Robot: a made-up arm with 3 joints. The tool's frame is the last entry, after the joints. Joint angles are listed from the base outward. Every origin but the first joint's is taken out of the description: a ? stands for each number. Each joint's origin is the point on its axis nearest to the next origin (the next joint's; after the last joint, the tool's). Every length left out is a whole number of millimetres.
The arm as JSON. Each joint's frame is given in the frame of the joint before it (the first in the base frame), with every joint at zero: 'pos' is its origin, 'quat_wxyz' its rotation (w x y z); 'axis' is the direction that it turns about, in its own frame. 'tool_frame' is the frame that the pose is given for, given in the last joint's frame.
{
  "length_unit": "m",
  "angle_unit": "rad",
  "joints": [
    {
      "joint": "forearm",
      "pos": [
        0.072,
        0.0,
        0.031
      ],
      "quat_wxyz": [
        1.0,
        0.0,
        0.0,
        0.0
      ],
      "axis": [
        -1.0,
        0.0,
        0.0
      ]
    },
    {
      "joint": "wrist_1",
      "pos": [
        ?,
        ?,
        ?
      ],
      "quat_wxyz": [
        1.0,
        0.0,
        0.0,
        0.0
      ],
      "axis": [
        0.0,
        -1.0,
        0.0
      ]
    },
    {
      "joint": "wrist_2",
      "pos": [
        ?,
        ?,
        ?
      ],
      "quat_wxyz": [
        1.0,
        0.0,
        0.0,
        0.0
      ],
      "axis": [
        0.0,
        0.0,
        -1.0
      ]
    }
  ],
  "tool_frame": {
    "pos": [
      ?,
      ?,
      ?
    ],
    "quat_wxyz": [
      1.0,
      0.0,
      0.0,
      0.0
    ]
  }
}
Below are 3 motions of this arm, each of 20 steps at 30 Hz.
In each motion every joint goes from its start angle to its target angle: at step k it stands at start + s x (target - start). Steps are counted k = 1, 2, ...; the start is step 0. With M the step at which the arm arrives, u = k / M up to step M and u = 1 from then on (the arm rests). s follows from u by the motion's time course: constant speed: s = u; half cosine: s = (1 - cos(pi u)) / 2; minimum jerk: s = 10 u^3 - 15 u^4 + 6 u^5.
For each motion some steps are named. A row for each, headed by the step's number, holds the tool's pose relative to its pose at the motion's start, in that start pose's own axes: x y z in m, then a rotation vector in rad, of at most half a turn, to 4 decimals.
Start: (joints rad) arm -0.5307 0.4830 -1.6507
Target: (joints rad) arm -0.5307 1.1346 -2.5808
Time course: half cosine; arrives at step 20
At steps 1, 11, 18, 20:
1: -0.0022 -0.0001 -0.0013 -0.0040 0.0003 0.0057
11: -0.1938 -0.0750 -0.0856 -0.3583 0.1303 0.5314
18: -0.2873 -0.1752 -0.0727 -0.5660 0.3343 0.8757
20: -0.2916 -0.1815 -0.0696 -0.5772 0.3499 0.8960

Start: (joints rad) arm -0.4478 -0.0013 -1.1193
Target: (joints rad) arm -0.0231 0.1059 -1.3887
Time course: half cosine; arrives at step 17
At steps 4, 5, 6, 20:
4: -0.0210 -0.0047 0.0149 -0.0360 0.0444 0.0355
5: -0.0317 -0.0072 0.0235 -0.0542 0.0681 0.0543
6: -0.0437 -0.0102 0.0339 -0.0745 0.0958 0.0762
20: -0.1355 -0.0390 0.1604 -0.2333 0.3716 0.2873

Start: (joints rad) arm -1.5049 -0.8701 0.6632
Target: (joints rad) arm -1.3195 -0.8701 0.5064
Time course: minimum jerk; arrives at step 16
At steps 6, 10, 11, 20:
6: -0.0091 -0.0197 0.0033 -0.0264 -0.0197 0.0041
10: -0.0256 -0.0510 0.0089 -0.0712 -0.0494 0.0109
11: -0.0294 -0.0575 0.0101 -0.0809 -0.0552 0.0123
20: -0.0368 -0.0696 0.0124 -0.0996 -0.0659 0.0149

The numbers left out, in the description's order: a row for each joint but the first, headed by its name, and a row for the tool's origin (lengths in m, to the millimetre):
wrist_1: 0.0 -0.451 -0.213
wrist_2: 0.07 0.0 0.075
tool: -0.061 0.397 0.0

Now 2 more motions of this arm.
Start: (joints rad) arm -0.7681 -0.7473 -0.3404
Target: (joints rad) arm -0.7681 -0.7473 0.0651
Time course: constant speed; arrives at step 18
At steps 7, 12, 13, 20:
7: 0.0631 0.0047 0.0000 0.0000 0.0000 -0.1577
12: 0.1082 0.0019 0.0000 0.0000 0.0000 -0.2703
13: 0.1172 0.0007 0.0000 0.0000 0.0000 -0.2929
20: 0.1616 -0.0081 0.0000 0.0000 0.0000 -0.4055

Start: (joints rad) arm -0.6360 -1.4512 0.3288
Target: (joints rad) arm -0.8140 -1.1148 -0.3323
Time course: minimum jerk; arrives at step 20
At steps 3, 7, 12, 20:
3: -0.0079 0.0002 0.0012 0.0034 -0.0083 0.0223
7: -0.0686 -0.0047 0.0057 0.0261 -0.0751 0.1967
12: -0.1820 -0.0516 -0.0117 0.0524 -0.2281 0.5676
20: -0.2381 -0.1080 -0.0448 0.0516 -0.3450 0.8261

